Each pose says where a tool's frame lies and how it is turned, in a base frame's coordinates. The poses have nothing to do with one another.
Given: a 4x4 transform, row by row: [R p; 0 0 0 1], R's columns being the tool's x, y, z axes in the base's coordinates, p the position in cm. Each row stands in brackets.
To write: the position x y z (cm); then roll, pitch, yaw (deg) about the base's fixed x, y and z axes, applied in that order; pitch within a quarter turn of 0, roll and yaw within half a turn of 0. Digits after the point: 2 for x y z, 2 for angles. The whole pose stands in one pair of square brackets.
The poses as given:
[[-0.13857, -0.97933, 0.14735, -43.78], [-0.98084, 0.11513, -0.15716, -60.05], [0.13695, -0.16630, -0.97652, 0.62], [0, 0, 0, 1]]
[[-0.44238, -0.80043, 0.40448, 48.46], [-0.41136, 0.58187, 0.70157, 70.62], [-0.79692, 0.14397, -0.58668, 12.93], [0, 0, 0, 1]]
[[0.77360, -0.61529, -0.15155, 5.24], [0.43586, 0.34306, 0.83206, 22.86], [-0.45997, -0.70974, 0.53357, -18.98], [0, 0, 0, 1]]
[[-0.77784, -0.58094, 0.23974, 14.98], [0.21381, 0.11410, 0.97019, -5.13], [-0.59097, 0.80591, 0.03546, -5.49], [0, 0, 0, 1]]
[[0.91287, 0.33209, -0.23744, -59.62], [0.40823, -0.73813, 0.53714, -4.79], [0.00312, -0.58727, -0.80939, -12.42], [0, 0, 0, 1]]
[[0.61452, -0.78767, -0.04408, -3.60], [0.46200, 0.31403, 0.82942, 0.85], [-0.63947, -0.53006, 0.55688, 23.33], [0, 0, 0, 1]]
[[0.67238, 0.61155, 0.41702, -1.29], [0.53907, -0.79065, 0.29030, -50.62], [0.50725, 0.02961, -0.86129, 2.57], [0, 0, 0, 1]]
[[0.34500, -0.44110, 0.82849, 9.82], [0.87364, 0.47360, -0.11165, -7.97], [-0.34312, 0.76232, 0.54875, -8.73], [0, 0, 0, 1]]
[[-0.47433, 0.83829, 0.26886, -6.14], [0.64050, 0.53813, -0.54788, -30.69], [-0.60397, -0.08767, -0.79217, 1.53], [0, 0, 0, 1]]
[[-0.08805, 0.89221, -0.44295, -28.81], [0.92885, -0.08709, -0.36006, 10.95], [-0.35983, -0.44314, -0.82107, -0.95], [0, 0, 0, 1]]
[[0.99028, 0.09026, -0.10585, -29.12], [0.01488, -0.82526, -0.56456, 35.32], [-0.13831, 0.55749, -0.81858, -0.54], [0, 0, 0, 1]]
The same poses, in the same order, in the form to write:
[-43.78, -60.05, 0.62, -170.34, -7.87, -98.04]
[48.46, 70.62, 12.93, 166.21, 52.84, -137.08]
[5.24, 22.86, -18.98, -53.06, 27.39, 29.40]
[14.98, -5.13, -5.49, 87.48, 36.23, 164.63]
[-59.62, -4.79, -12.42, -144.04, -0.18, 24.09]
[-3.60, 0.85, 23.33, -43.59, 39.75, 36.94]
[-1.29, -50.62, 2.57, 178.03, -30.48, 38.72]
[9.82, -7.97, -8.73, 54.25, 20.07, 68.45]
[-6.14, -30.69, 1.53, -173.68, 37.15, 126.52]
[-28.81, 10.95, -0.95, -151.64, 21.09, 95.42]
[-29.12, 35.32, -0.54, 145.74, 7.95, 0.86]

